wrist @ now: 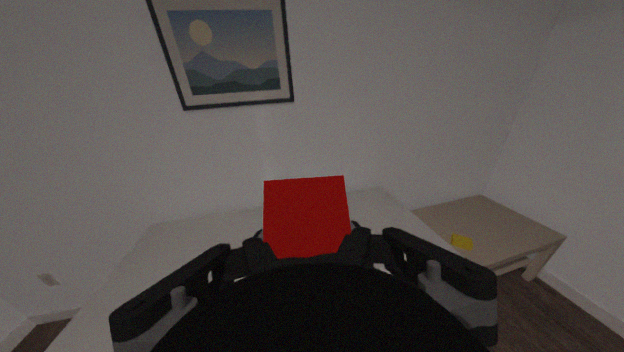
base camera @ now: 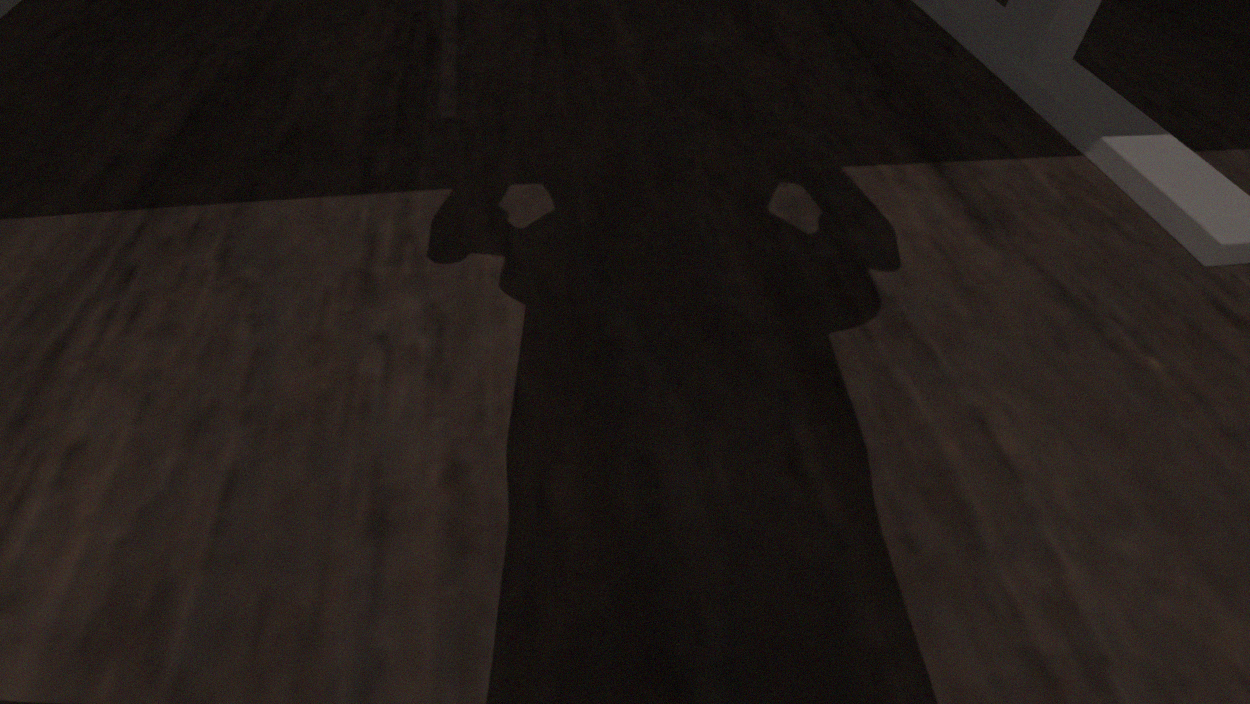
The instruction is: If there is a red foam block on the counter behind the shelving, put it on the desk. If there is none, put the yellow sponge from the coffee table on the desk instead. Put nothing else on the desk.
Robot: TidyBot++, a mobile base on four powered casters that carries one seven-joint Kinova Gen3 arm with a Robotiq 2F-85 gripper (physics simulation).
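Places are measured from the arm's base along level axes (x ahead, y down, z left), in millimetres.
Pixels of known places: gripper, fingertip midpoint: (wrist: 307, 230).
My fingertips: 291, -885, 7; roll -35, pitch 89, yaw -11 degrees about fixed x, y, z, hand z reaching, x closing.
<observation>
Ahead of a thing's pixels: the offset from my fingertips to its top centre, as dx, dy, dz. Level surfaces: height alone.
My gripper (wrist: 307, 230) is shut on a red foam block @[-20, -56, +0] (wrist: 306, 212), which stands up from between the fingertips in the wrist view. Behind and below it is a long white table top @[dy +562] (wrist: 185, 240), which looks like the desk; the gripper and block hide part of it. The yellow sponge @[+640, +787, -948] (wrist: 461, 242) lies on the pale wooden coffee table @[dy +832] (wrist: 492, 217) at the right of the wrist view. The shelving does not show in either view.
A white leg (base camera: 1040, 78) with a flat foot (base camera: 1172, 188) stands on the wood floor @[dy +1282] (base camera: 262, 437) at the right of the base view. A dark shadow of the robot falls ahead. A framed picture (wrist: 235, 60) hangs on the wall (wrist: 380, 110) behind the white table.
</observation>
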